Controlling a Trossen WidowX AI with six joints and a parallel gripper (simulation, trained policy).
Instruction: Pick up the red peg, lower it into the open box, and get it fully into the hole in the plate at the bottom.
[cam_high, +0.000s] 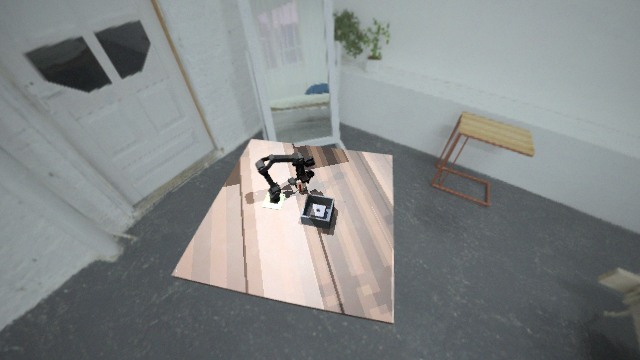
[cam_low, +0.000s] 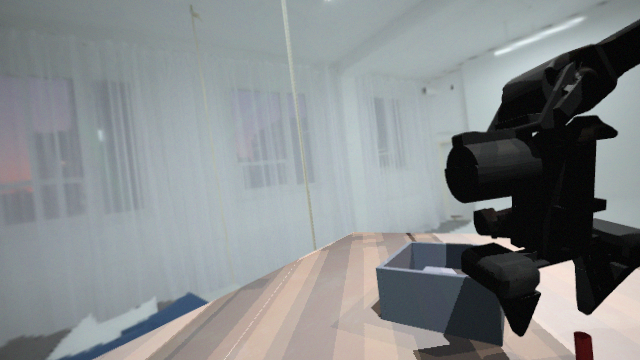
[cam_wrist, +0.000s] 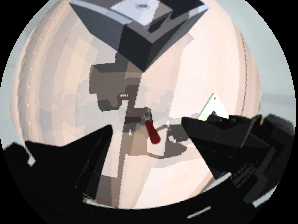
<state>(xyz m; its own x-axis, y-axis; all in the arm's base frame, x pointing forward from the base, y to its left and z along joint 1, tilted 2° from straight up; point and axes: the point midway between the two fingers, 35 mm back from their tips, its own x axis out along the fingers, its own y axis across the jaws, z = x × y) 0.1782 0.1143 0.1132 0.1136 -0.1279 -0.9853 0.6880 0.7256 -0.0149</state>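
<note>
The red peg lies 4 cm below my gripper tip, 2 cm behind it and 1 cm to the left of it. Round my gripper tip: pale plate: 16 cm to the right, 15 cm ahead, 4 cm below; grey box: 16 cm to the right, 15 cm ahead, 6 cm below.
</note>
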